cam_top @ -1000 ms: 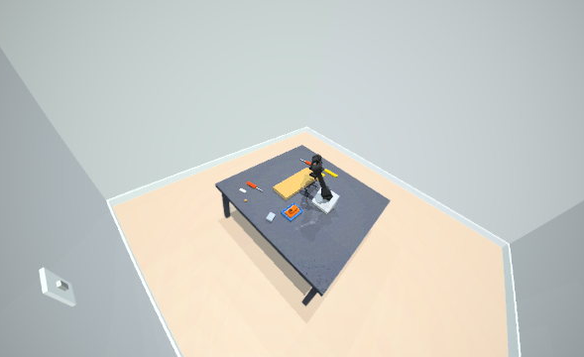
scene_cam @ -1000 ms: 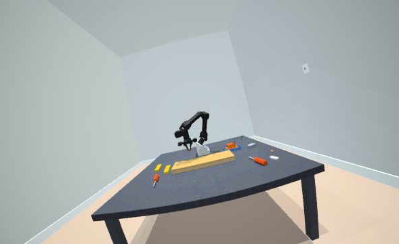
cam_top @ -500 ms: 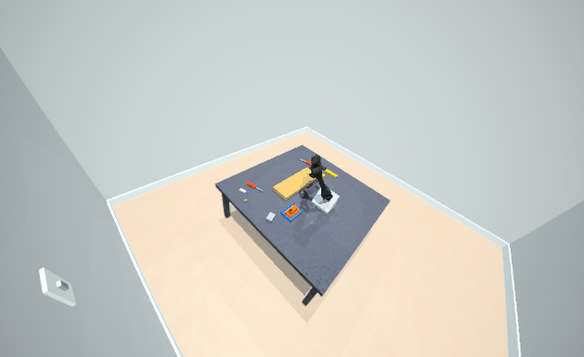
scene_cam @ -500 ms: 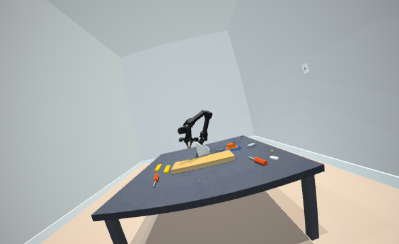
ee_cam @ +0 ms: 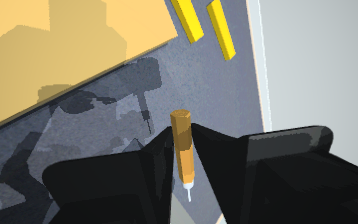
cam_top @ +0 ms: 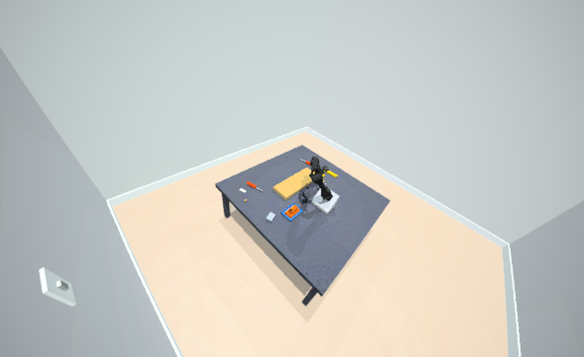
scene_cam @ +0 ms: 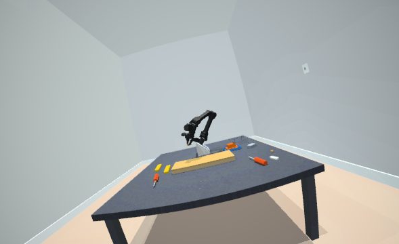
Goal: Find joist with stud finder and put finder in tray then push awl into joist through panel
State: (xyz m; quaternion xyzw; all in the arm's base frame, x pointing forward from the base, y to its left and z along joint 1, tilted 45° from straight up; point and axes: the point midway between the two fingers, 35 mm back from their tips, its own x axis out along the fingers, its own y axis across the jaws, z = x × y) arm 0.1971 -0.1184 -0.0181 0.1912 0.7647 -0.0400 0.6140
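My gripper tip is now 5 cm past the awl and 2 cm to the right of it. From my gripper tip the other things lie so: blue tray 43 cm to the left, 15 cm below, 4 cm behind; then square indicator 46 cm to the left, 10 cm below, 5 cm behind; then orange stud finder 45 cm to the left, 11 cm below, 5 cm behind.
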